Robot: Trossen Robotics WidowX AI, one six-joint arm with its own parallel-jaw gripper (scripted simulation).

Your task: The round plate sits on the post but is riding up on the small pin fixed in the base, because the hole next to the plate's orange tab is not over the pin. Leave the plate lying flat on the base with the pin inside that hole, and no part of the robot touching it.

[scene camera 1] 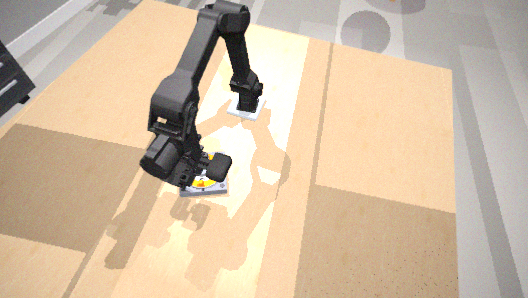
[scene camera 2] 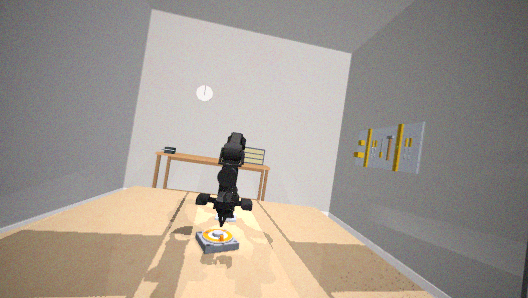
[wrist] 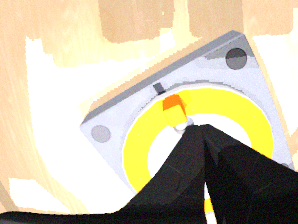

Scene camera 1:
my gripper: 194, 176
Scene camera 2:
my gripper: 221, 226
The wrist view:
my gripper: 198, 135
round plate: 152, 135
